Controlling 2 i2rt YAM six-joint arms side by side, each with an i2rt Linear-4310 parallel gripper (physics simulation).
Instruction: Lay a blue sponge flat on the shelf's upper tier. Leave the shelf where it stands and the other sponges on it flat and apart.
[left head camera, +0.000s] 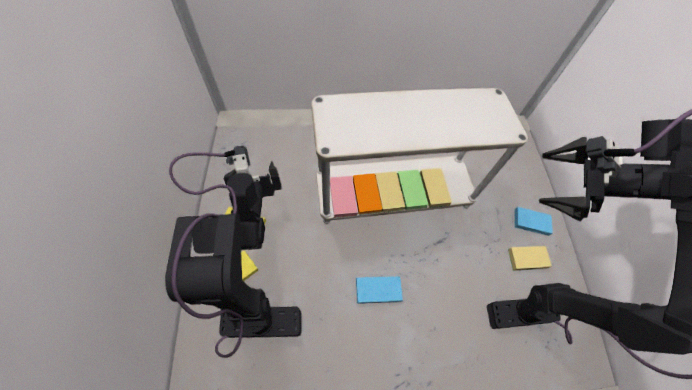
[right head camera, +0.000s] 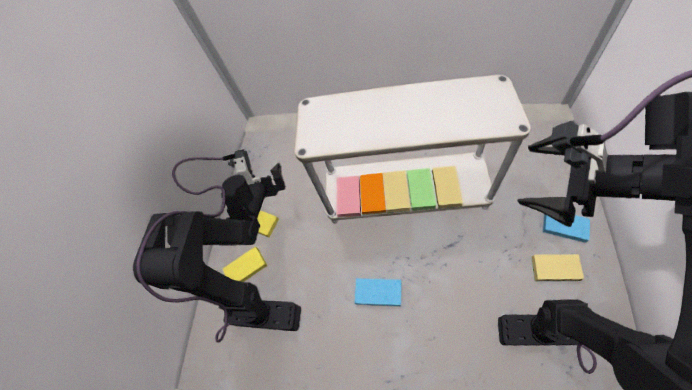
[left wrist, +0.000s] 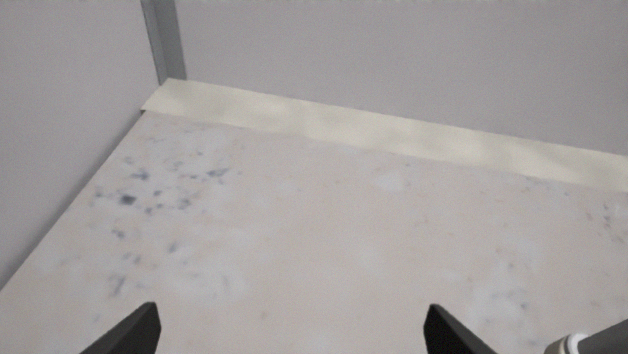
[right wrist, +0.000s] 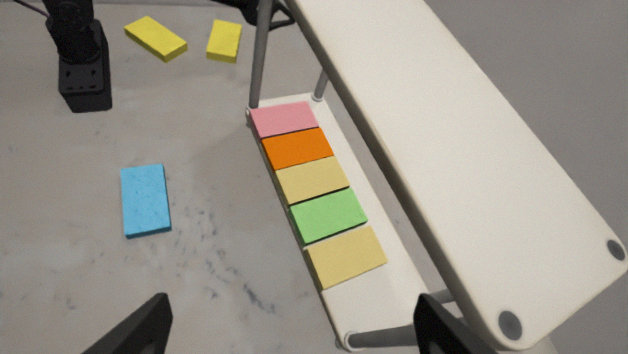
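A blue sponge (left head camera: 379, 289) (right head camera: 378, 292) (right wrist: 145, 200) lies flat on the table in front of the shelf. Another blue sponge (left head camera: 533, 221) (right head camera: 570, 228) lies flat at the right. The white shelf's upper tier (left head camera: 420, 120) (right head camera: 410, 117) (right wrist: 475, 150) is bare. On its lower tier, pink (left head camera: 343, 195), orange (left head camera: 368, 193), tan (left head camera: 390, 190), green (left head camera: 412, 188) and tan (left head camera: 436, 186) sponges lie flat in a row. My left gripper (left wrist: 295, 314) is open and empty, left of the shelf. My right gripper (left head camera: 542, 178) (right head camera: 525, 174) (right wrist: 295, 304) is open and empty, raised right of the shelf.
A tan sponge (left head camera: 530, 257) (right head camera: 558, 267) lies near the right arm's base. Two yellow sponges (right head camera: 245, 264) (right head camera: 267, 223) (right wrist: 156, 38) (right wrist: 224, 41) lie by the left arm, which partly hides them. Grey posts (left head camera: 494, 174) (right head camera: 503, 170) hold up the upper tier. Walls stand behind and at both sides.
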